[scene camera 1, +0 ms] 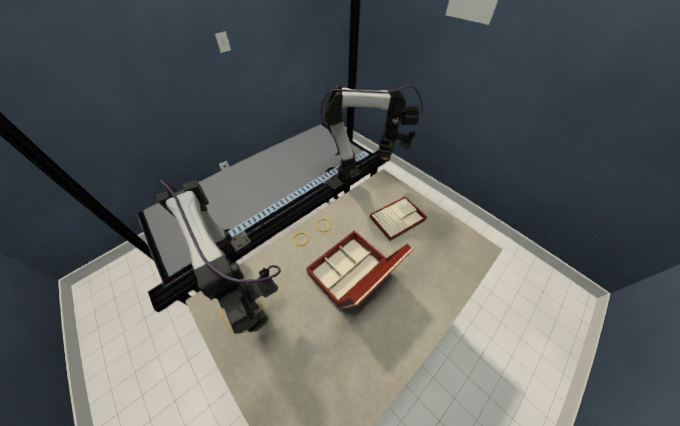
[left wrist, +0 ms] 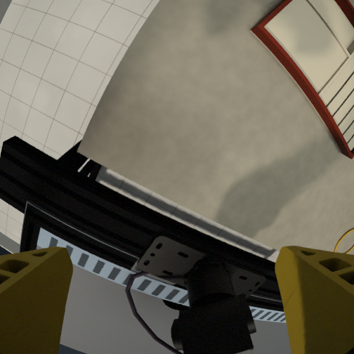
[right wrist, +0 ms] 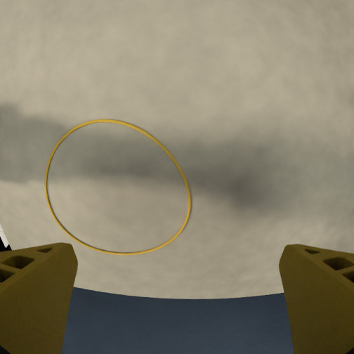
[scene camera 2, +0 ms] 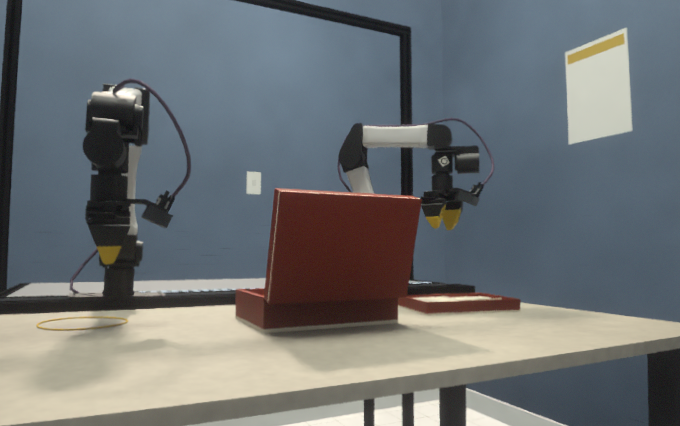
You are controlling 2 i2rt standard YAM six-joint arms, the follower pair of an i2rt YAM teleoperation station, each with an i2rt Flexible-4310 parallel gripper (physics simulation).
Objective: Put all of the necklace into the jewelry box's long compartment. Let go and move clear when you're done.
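Frame: origin at the left arm's base, x ahead, y left, z up, level; metres.
Seen in the pictures: left gripper, fingertip midpoint: (scene camera 1: pixel 386 153) (scene camera 2: pixel 442 229); right gripper, fingertip midpoint: (scene camera 2: pixel 107 262); left arm's base at its link origin: (scene camera 1: pixel 343 178); right arm's base at its link origin: (scene camera 1: pixel 226 251) (scene camera 2: pixel 118 298).
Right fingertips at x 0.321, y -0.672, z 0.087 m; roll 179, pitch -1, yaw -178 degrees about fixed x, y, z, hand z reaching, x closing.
Offsets run from my right fingertips to a thing's middle. "pt": to the spot under its first point.
The necklace {dx -0.062, dy -0.040, dz -0.106 m} (scene camera 2: pixel 75 329) (right wrist: pixel 190 200) is a large thin gold loop lying flat on the table; in scene camera 1 the right gripper mostly hides it. The red jewelry box {dx +0.093, dy +0.349, dz +0.004 m} (scene camera 1: pixel 323 288) (scene camera 2: pixel 326 313) stands open with its lid {pt dx +0.195, dy +0.346, dz +0.029 m} (scene camera 2: pixel 346 245) tilted up. Its long compartment {pt dx +0.101, dy +0.333, dz -0.102 m} (scene camera 1: pixel 351 279) runs beside the hinge, next to three small compartments, and looks empty. My right gripper (scene camera 2: pixel 108 255) (right wrist: pixel 178 259) is open and empty, pointing down above the table near the necklace. My left gripper (scene camera 1: pixel 385 156) (scene camera 2: pixel 441 220) (left wrist: pixel 173 262) is open and empty, far from the necklace.
Two small gold rings {dx -0.174, dy +0.296, dz -0.105 m} (scene camera 1: pixel 301 245) {dx -0.167, dy +0.414, dz -0.106 m} (scene camera 1: pixel 323 231) lie between the box and the rail; part of one (left wrist: pixel 337 240) shows in the left wrist view. A shallow red tray {dx +0.028, dy +0.692, dz -0.095 m} (scene camera 1: pixel 379 228) (scene camera 2: pixel 466 305) (left wrist: pixel 299 75) with cream inserts lies beyond the box.
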